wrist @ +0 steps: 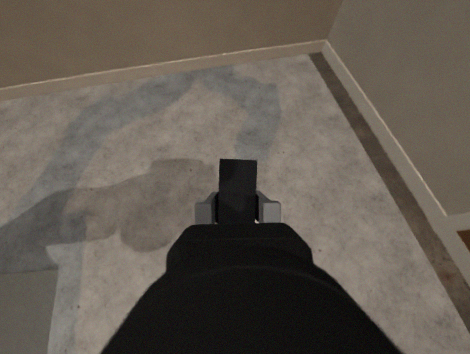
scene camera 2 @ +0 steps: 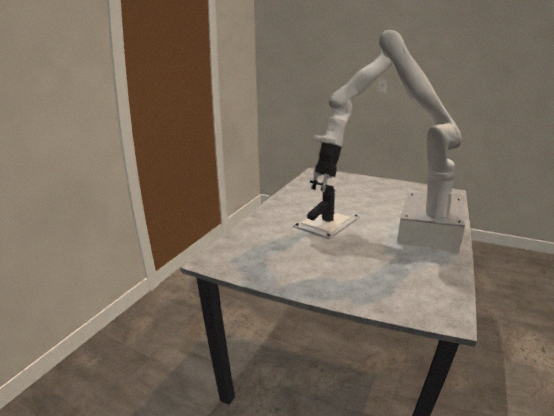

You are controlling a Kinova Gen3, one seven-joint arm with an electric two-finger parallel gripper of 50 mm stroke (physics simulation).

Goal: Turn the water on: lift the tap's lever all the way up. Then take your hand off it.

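Frame: origin at the arm's base, x ahead, y left, z up, level; centimetres.
Seen in the pictures: gripper, fingertip midpoint: (wrist: 236,201) (scene camera 2: 317,190); arm's base, origin of the base link: (scene camera 2: 437,212).
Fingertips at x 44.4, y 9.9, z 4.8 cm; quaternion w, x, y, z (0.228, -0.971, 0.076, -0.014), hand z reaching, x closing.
Observation:
Offsets run from my fingertips to a thing's top centre. "spot": to the spot under its first point. Level surfaces: height alone.
The black tap {spot: dy -5.1, dx -2.7, dz -7.1 cm} (scene camera 2: 328,204) stands upright on a pale baseplate {spot: dy -8.9, dx -7.6, dz -14.6 cm} (scene camera 2: 342,220), its spout slanting down to the left. Its black lever (scene camera 2: 314,185) (wrist: 238,182) is at the top of the tap; in the wrist view it is a dark bar running up between the fingers. My gripper (scene camera 2: 320,183) (wrist: 236,201) is shut on the lever, with one grey finger on each side of it. The gripper is tilted, above and slightly left of the tap body in the scene view. The lever's exact angle is hard to tell, as the fingers partly hide it.
The tap's baseplate lies on the grey stone-like table {dz -16.0 cm} (scene camera 2: 260,265) (wrist: 165,130). The arm's box-shaped base (scene camera 2: 430,234) stands on the right of the table in the scene view. Walls and a brown door (scene camera 2: 172,125) are beyond the table's edge.

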